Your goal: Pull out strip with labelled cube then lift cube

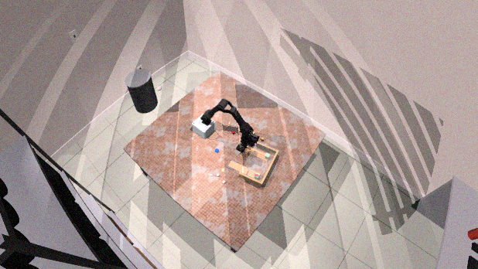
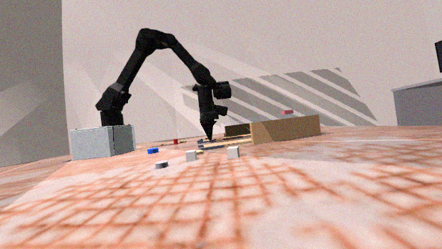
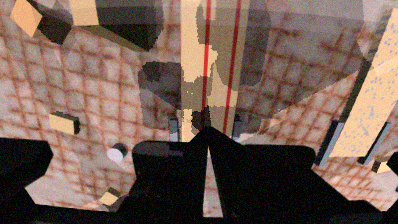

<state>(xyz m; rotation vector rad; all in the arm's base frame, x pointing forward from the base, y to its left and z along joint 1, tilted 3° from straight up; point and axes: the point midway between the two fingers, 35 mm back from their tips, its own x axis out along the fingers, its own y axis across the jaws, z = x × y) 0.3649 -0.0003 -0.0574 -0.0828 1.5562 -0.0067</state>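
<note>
Now: gripper tip 15 cm past the red cube, 8 cm to the right of it and 1 cm below it. Round my gripper tip: speckled tan strip: 18 cm to the right, 5 cm ahead.
</note>
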